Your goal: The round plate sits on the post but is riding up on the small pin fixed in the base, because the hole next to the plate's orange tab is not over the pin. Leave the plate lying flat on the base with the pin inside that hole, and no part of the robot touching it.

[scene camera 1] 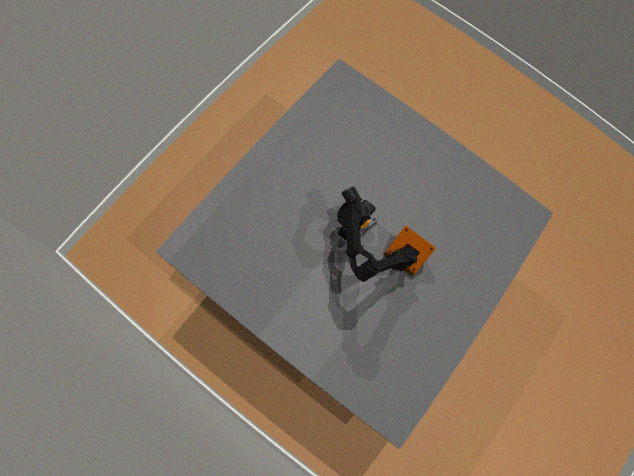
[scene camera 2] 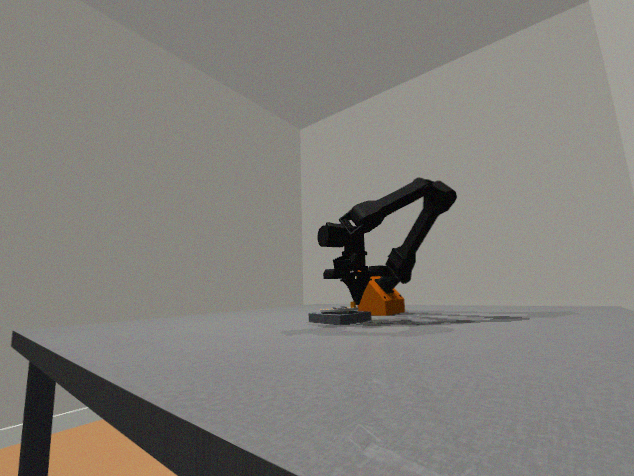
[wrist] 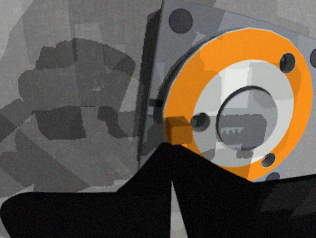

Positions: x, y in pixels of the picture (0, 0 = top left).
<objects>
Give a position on a round plate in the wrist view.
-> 224, 63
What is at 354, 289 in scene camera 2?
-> My gripper.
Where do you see a base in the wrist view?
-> At 178, 36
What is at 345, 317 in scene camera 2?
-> A base.
</objects>
